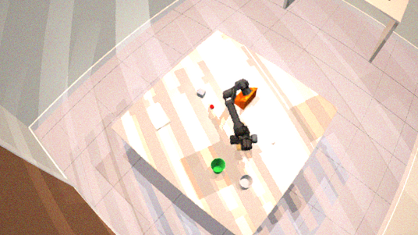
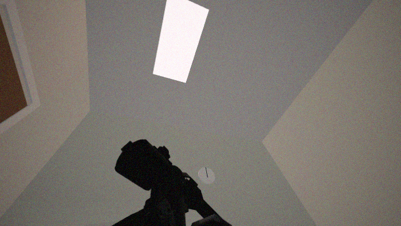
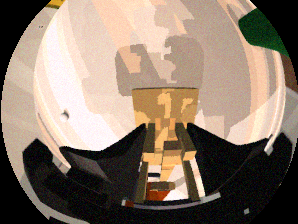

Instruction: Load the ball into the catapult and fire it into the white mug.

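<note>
Now: gripper tip 350 mm to the left of the red ball, 120 mm past it and 30 mm above it. The rest, counted from my gripper tip: green cup: 250 mm ahead, 30 mm to the right, 10 mm below; wooden catapult: 60 mm behind, 40 mm to the right, 20 mm above; white mug: 220 mm ahead, 180 mm to the left, 10 mm below.
</note>
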